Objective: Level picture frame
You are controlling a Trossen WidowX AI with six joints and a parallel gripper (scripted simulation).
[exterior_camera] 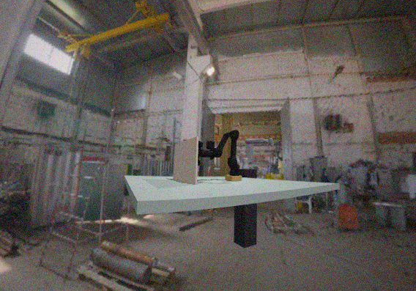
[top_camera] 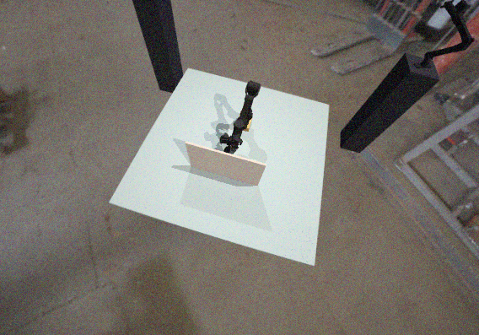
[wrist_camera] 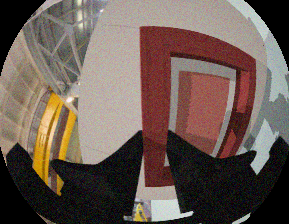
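Now: the picture frame 50 mm below my gripper tip, 20 mm to the right of it and 10 mm ahead of it. Also, from my gripper tip: wall panel 60 mm below, 20 mm to the right, 20 mm ahead.
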